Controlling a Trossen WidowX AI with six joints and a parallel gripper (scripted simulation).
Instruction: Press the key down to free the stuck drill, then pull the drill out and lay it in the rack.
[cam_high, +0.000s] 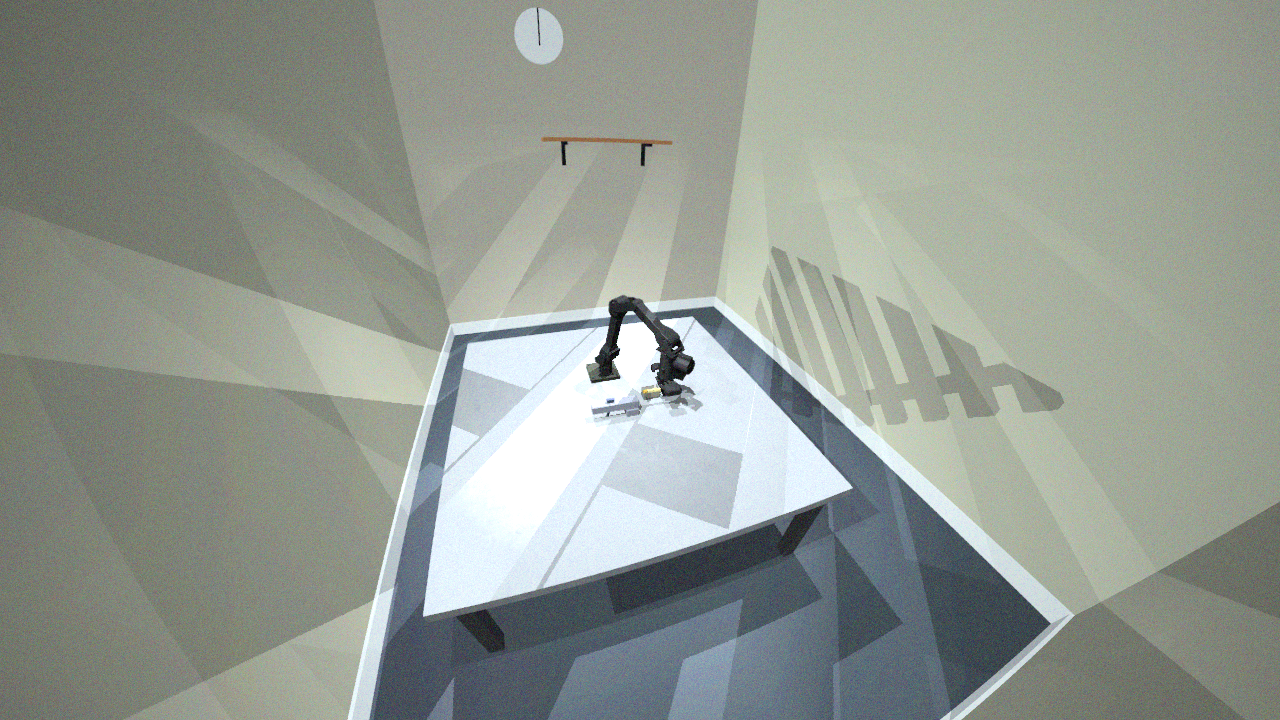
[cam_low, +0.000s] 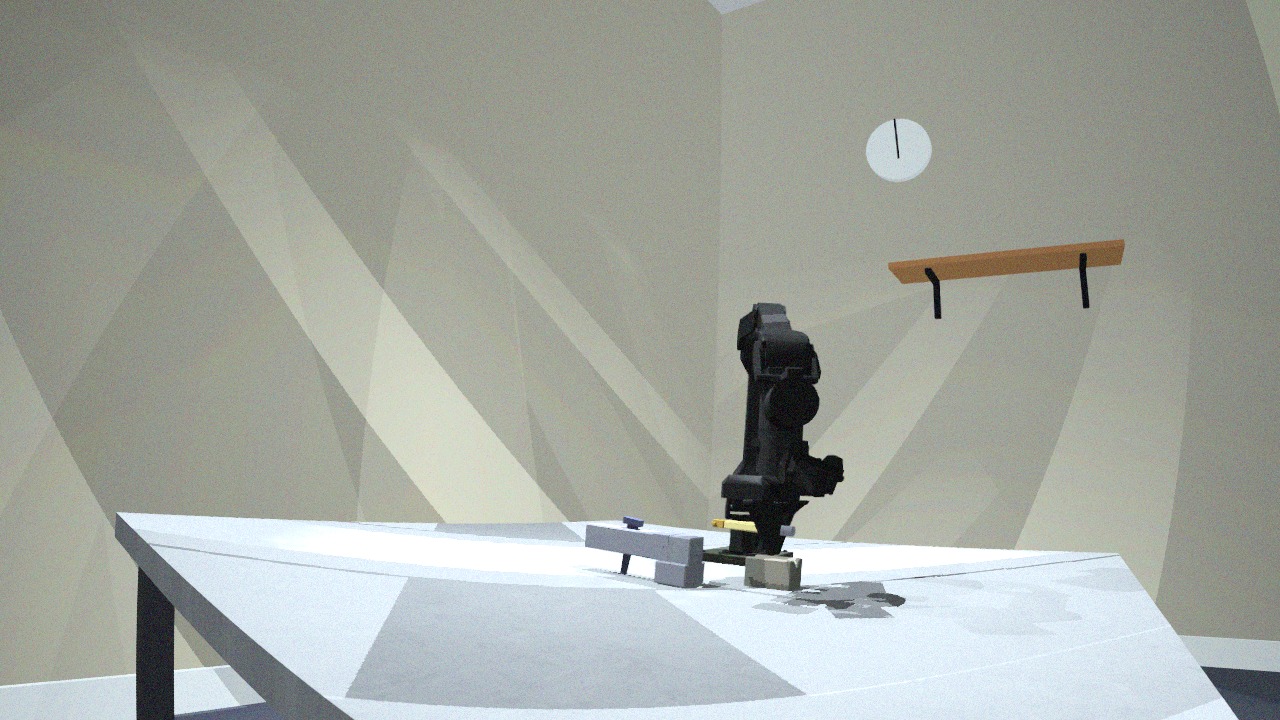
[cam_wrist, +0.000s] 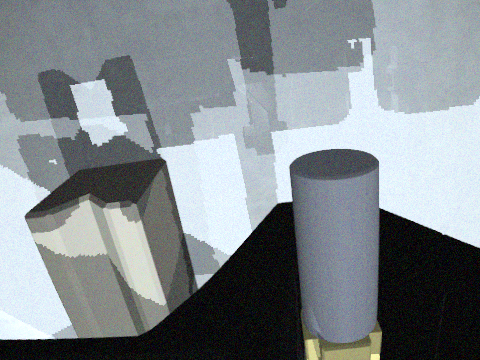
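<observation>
The drill is 40 mm to the right of my gripper tip and 30 mm above it. Also, from my gripper tip: grey housing block (30 mm ahead, 200 mm to the right, 10 mm below); then blue key (30 mm ahead, 220 mm to the right); then rack (70 mm behind, 40 mm to the right, 40 mm below).
</observation>
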